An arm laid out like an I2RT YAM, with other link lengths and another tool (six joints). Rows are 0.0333 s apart.
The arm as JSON. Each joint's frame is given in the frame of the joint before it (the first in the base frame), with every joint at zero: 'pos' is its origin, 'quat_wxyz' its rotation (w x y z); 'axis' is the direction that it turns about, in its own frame. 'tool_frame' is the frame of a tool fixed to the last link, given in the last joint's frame.
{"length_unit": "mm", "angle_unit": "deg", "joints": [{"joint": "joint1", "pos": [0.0, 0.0, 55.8], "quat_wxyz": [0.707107, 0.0, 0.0, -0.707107], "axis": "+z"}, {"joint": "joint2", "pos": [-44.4, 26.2, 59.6], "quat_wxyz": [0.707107, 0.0, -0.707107, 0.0], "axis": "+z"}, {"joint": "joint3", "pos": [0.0, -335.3, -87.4], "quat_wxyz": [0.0, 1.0, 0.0, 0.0], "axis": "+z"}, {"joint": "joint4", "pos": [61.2, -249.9, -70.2], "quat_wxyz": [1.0, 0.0, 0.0, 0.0], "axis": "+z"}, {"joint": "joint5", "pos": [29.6, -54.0, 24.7], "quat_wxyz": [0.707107, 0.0, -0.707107, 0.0], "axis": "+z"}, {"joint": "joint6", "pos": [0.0, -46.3, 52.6], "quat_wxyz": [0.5, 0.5, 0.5, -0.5], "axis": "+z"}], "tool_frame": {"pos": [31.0, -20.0, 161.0], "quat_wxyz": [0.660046, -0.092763, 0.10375, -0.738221]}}
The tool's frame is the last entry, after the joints.
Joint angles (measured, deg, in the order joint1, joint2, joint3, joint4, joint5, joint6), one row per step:
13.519 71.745 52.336 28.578 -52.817 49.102
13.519 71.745 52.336 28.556 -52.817 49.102
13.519 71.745 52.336 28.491 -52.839 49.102
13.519 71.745 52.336 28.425 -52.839 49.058
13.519 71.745 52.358 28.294 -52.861 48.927
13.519 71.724 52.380 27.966 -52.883 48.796
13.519 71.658 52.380 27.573 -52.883 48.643
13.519 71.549 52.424 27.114 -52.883 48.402
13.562 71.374 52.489 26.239 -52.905 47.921
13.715 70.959 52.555 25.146 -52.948 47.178
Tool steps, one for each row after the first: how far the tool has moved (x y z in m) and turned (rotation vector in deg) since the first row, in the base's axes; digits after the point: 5 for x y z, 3 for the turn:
0.00002 0.00000 -0.00007 -0.005 0.021 0.000
-0.00001 0.00005 -0.00029 -0.024 0.084 0.022
0.00001 0.00007 -0.00049 -0.056 0.108 0.018
-0.00005 0.00016 -0.00074 -0.137 0.093 0.027
-0.00009 0.00025 -0.00149 -0.258 0.250 0.037
-0.00029 0.00026 -0.00235 -0.395 0.428 0.023
-0.00076 0.00025 -0.00282 -0.561 0.505 0.002
-0.00174 0.00052 -0.00407 -0.903 0.681 0.028
-0.00464 0.00119 -0.00460 -1.345 0.593 0.165

